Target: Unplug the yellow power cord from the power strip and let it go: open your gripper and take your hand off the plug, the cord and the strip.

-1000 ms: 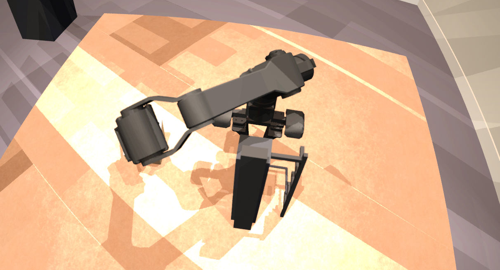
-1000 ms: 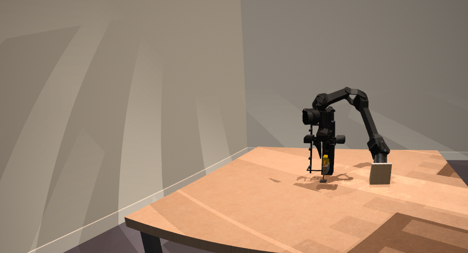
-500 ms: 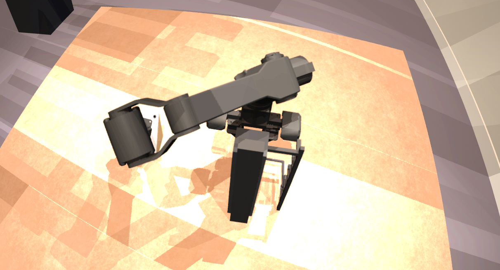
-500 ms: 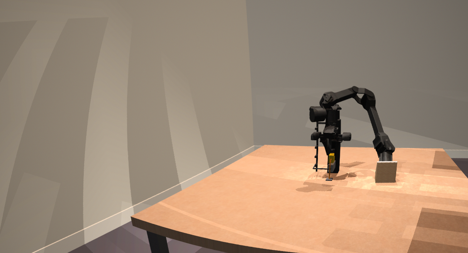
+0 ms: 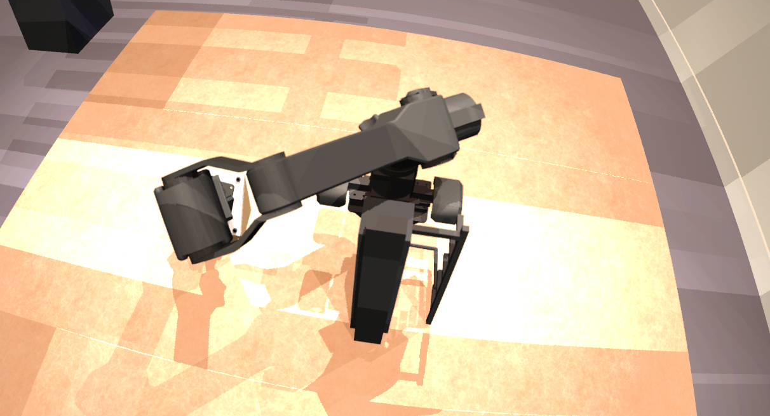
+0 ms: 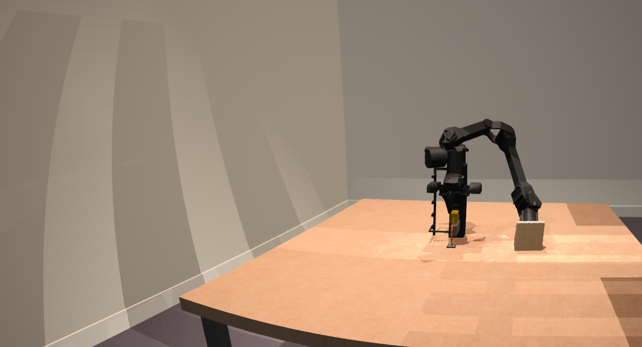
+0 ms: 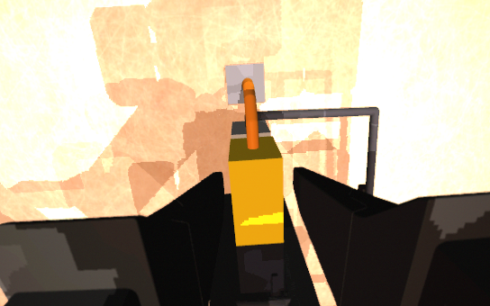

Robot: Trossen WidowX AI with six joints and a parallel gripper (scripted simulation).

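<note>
Right now the yellow plug is 30 mm to the right of my gripper tip. From my gripper tip the other things lie so: dark tower (130 mm to the right, 40 mm above); pad (30 mm to the left, 100 mm below).
</note>
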